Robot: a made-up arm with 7 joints.
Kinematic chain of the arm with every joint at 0, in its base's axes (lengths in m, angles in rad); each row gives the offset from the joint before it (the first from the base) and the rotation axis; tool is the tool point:
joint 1: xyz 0 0 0.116 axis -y
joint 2: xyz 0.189 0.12 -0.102 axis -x
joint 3: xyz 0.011 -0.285 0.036 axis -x
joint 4: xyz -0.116 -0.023 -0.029 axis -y
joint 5: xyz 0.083 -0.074 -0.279 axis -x
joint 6: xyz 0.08 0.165 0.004 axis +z
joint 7: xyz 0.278 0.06 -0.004 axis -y
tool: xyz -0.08 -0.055 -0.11
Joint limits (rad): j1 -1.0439..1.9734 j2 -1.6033..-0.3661 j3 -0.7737..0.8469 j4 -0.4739..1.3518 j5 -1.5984..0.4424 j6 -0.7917..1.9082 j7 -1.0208..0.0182
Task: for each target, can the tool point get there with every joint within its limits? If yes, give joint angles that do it. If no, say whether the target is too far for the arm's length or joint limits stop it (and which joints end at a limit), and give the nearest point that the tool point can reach.
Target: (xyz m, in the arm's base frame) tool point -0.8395 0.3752 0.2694
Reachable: no: joint limits stop it (at a limit: joint 1, joint 4, joint 5, joint 6, joint 7) | nearest point -0.5988 0.3752 -0.1443 | short by 0.479 m
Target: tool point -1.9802 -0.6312 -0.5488
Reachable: no: too far | nearest point -0.7084 -0.1669 -0.3456 | short by 1.369 m
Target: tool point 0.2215 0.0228 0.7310
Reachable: yes | joints 1.7032 -0.8380 0.2039 0.7582 0.1188 0.1690 -0.3446
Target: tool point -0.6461 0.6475 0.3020
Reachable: no: joint limits stop it (at a limit: joint 1, joint 4, joint 5, joint 6, joint 7) | nearest point -0.4402 0.6475 -0.0520 | short by 0.410 m
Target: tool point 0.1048 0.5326 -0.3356
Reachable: yes | joints -0.2396 -1.2165 0.0449 -0.3195 0.2749 0.8054 -0.3412
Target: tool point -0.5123 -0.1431 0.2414
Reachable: no: joint limits stop it (at a limit: joint 1, joint 2, joint 4, joint 7) | nearest point -0.2607 -0.1506 0.3630 | short by 0.280 m
